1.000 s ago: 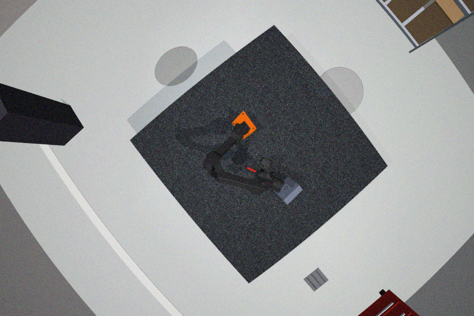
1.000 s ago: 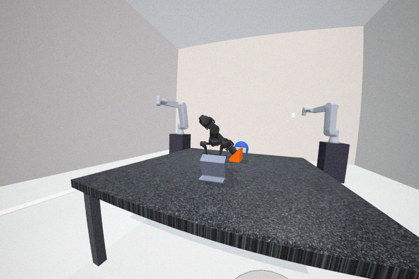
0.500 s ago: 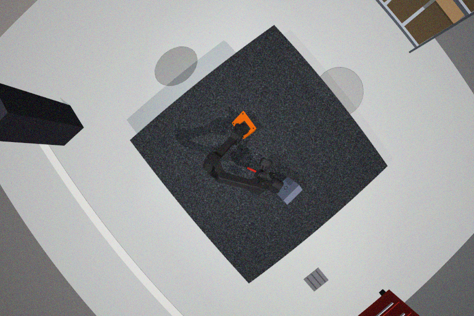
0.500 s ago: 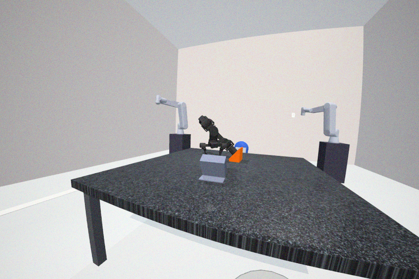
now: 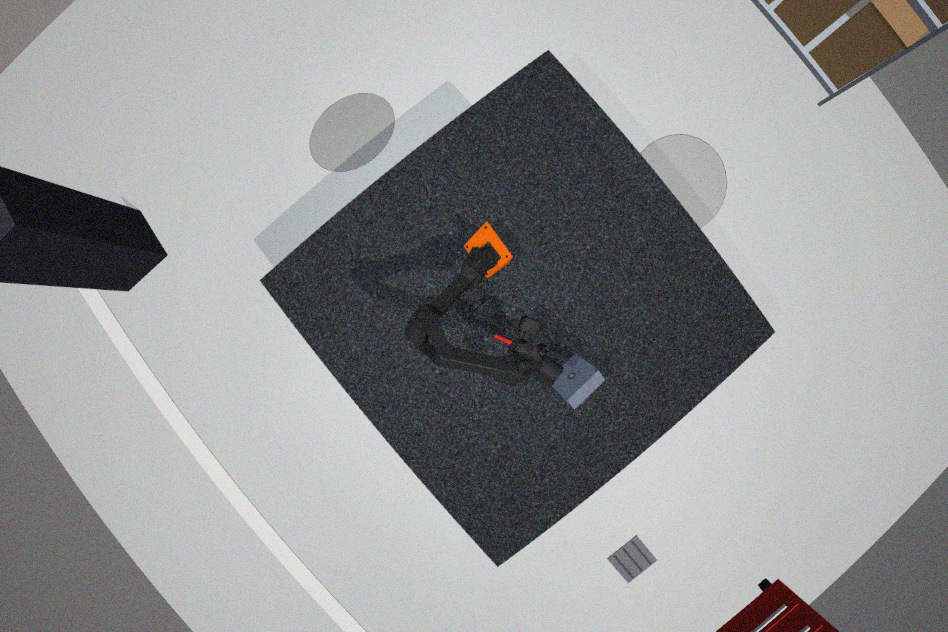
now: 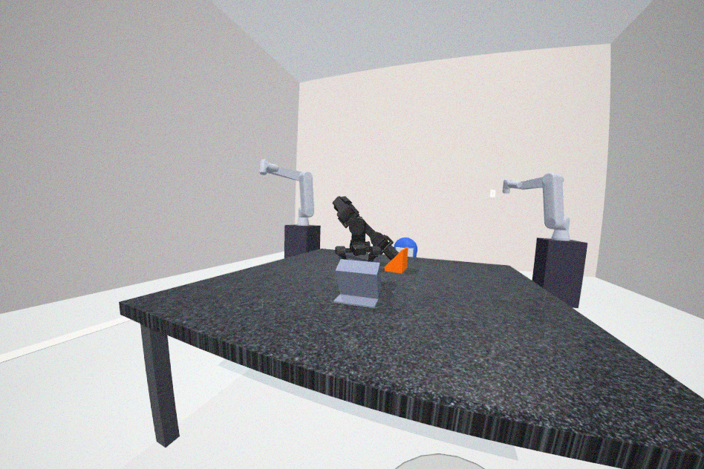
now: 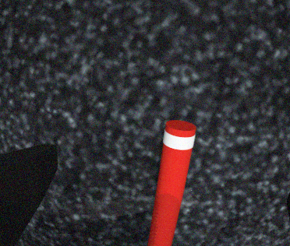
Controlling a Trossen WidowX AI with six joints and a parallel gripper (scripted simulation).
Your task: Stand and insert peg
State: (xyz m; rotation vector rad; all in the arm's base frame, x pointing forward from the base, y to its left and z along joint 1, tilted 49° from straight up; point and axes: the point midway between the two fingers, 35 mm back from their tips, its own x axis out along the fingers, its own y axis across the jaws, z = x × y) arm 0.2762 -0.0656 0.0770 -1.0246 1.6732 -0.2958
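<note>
The red peg lies 10 mm behind my gripper tip, 10 mm to the right of it and 30 mm below it. Round my gripper tip: sloped panel 200 mm ahead, 80 mm to the left, 20 mm above.
</note>
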